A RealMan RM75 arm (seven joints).
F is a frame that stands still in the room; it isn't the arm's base.
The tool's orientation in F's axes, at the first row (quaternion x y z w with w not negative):
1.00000, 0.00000, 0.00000, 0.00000
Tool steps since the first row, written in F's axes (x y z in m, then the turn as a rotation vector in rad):
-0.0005, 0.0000, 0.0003, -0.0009, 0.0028, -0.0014
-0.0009, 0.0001, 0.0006, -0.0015, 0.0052, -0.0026
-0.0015, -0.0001, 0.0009, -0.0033, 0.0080, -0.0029
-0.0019, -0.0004, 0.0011, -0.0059, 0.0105, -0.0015
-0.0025, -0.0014, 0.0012, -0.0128, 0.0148, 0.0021
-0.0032, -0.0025, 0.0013, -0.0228, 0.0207, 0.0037
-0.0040, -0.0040, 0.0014, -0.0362, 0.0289, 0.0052
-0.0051, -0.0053, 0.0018, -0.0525, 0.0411, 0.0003
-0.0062, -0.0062, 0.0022, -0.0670, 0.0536, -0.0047
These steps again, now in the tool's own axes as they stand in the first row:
-0.0005, 0.0000, -0.0003, -0.0009, -0.0028, 0.0014
-0.0009, -0.0001, -0.0006, -0.0015, -0.0052, 0.0026
-0.0015, 0.0001, -0.0009, -0.0033, -0.0080, 0.0029
-0.0019, 0.0004, -0.0011, -0.0059, -0.0105, 0.0015
-0.0025, 0.0014, -0.0012, -0.0128, -0.0148, -0.0021
-0.0032, 0.0025, -0.0013, -0.0228, -0.0207, -0.0037
-0.0040, 0.0040, -0.0014, -0.0362, -0.0289, -0.0052
-0.0051, 0.0053, -0.0018, -0.0525, -0.0411, -0.0003
-0.0062, 0.0062, -0.0022, -0.0670, -0.0536, 0.0047

